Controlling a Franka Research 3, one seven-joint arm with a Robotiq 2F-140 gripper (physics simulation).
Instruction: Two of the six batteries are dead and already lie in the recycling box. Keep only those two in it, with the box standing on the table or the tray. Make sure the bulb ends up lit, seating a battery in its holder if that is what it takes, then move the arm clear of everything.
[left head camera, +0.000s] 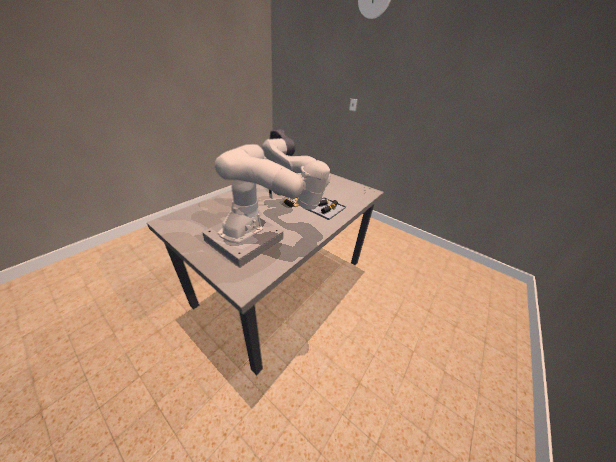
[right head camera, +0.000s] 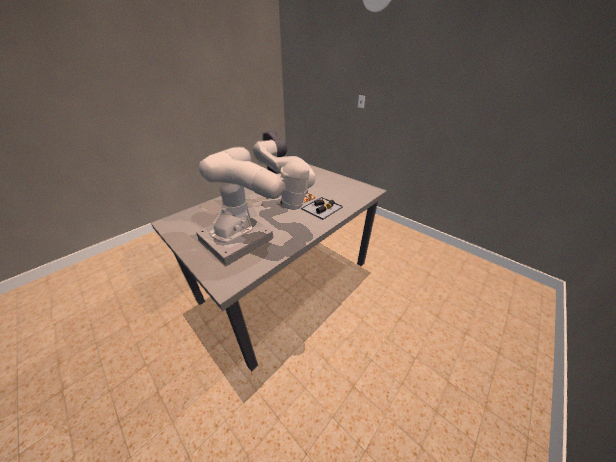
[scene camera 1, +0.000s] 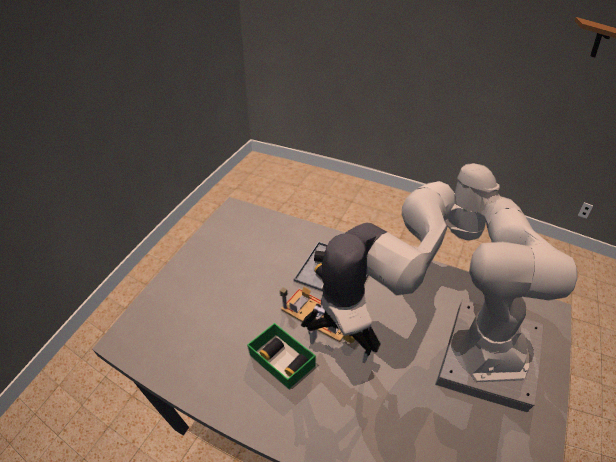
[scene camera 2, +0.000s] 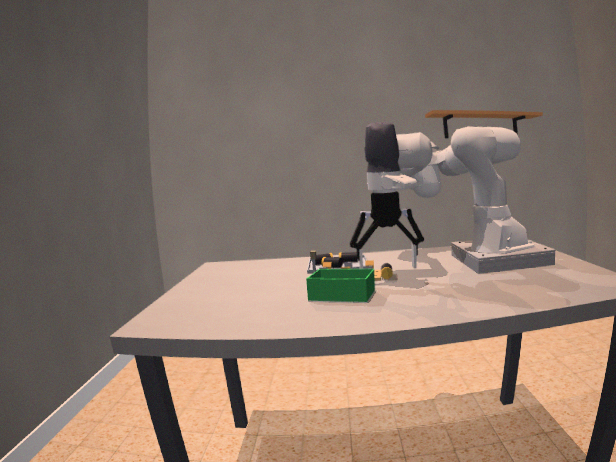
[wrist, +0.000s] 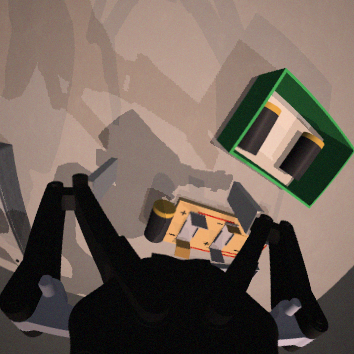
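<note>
My gripper (scene camera 1: 341, 345) (scene camera 2: 388, 265) (wrist: 174, 180) is open and empty, its fingers spread on either side above a loose battery (scene camera 2: 386, 271) (wrist: 160, 222). That battery lies on its side at the near end of the orange holder board (scene camera 1: 306, 312) (wrist: 206, 235), whose visible clips are empty. The green recycling box (scene camera 1: 267, 367) (scene camera 2: 340, 287) (wrist: 242, 110) stands upright on the table, with one battery (scene camera 1: 272, 347) (wrist: 260, 130) and another battery (scene camera 1: 298, 364) (wrist: 302, 155) inside. A dark-headed post (scene camera 1: 283, 295) (scene camera 2: 313, 255), possibly the bulb, stands at the board's far end, with no visible glow.
A shallow tray (right head camera: 335, 207) (scene camera 1: 305, 277) with batteries lies behind the board; the arm partly hides it in scene camera 1. The arm's base block (scene camera 1: 445, 382) (scene camera 2: 520, 261) is at the right in that view. A wall shelf (scene camera 2: 482, 114) hangs behind the arm.
</note>
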